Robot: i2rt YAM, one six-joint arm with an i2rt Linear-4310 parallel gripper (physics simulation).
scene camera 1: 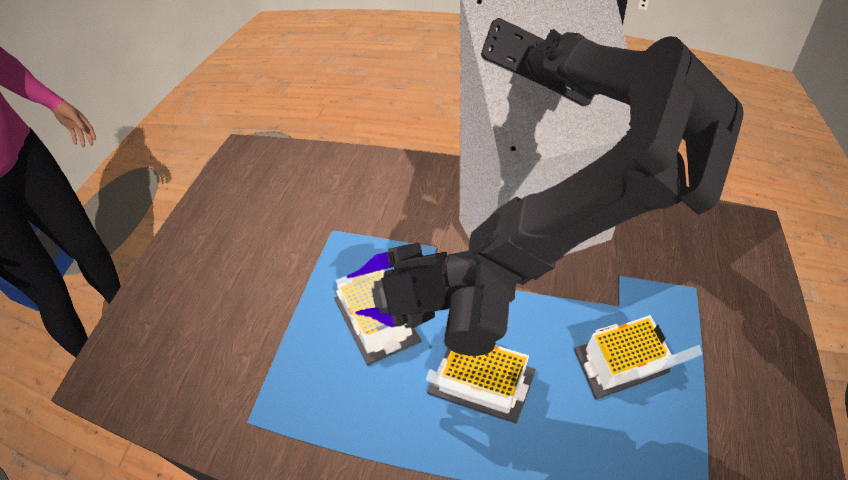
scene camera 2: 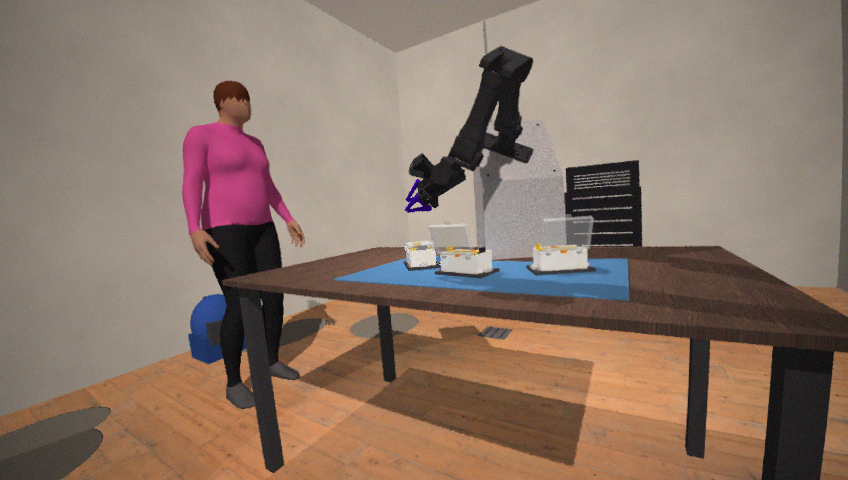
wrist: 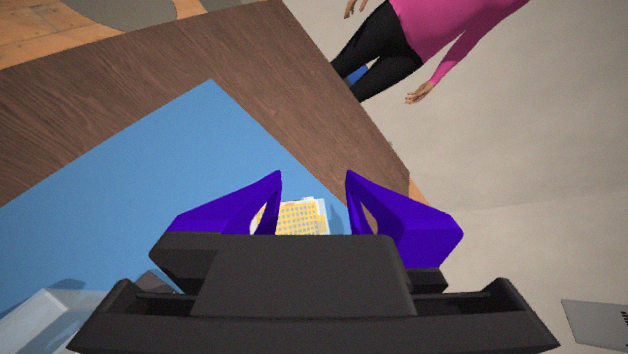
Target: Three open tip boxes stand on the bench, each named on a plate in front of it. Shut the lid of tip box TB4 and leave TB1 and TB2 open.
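Seen in the pictures: gripper, fingertip midpoint: [scene camera 1: 353, 294] [scene camera 2: 406, 205] [wrist: 313, 177]; arm's base, link origin: [scene camera 1: 542, 62] [scene camera 2: 504, 147].
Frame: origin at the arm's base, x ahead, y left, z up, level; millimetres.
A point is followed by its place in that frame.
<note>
The left tip box [scene camera 1: 386, 341] @(x 357, y -103, z -374 mm) [scene camera 2: 420, 255] @(x 359, y -105, z -351 mm) [wrist: 300, 219] @(x 329, y -160, z -317 mm) has its clear lid down over the yellow tip rack. The middle tip box [scene camera 1: 484, 374] [scene camera 2: 467, 262] @(x 382, y 110, z -356 mm) has its lid [scene camera 2: 450, 235] @(x 422, y 91, z -277 mm) standing up. The right tip box [scene camera 1: 631, 347] [scene camera 2: 559, 259] @(x 241, y 305, z -358 mm) also has its lid [scene camera 2: 576, 228] @(x 247, y 354, z -277 mm) up; the lid shows edge-on in scene camera 1. The name plates cannot be read, so I cannot tell which box is TB4. My gripper [scene camera 1: 352, 294] @(x 398, y -110, z -188 mm) [scene camera 2: 411, 196] @(x 398, y -110, z -188 mm) [wrist: 313, 177] @(x 398, y -110, z -188 mm) is part-way open and empty, high above the left box, apart from it.
The boxes stand on a blue mat [scene camera 1: 321, 380] @(x 471, y -168, z -394 mm) [scene camera 2: 606, 285] @(x 320, y 446, z -394 mm) [wrist: 165, 150] @(x 521, y -98, z -394 mm) on the brown table [scene camera 1: 196, 285] @(x 440, y -534, z -397 mm) [scene camera 2: 684, 297] @(x 336, y 589, z -397 mm) [wrist: 125, 85] @(x 624, y -112, z -397 mm). My forearm crosses above the middle box. A grey pedestal [scene camera 1: 482, 178] @(x 96, y -55, z -194 mm) stands behind. A person [scene camera 1: 35, 196] [scene camera 2: 229, 172] stands beyond the table's left side.
</note>
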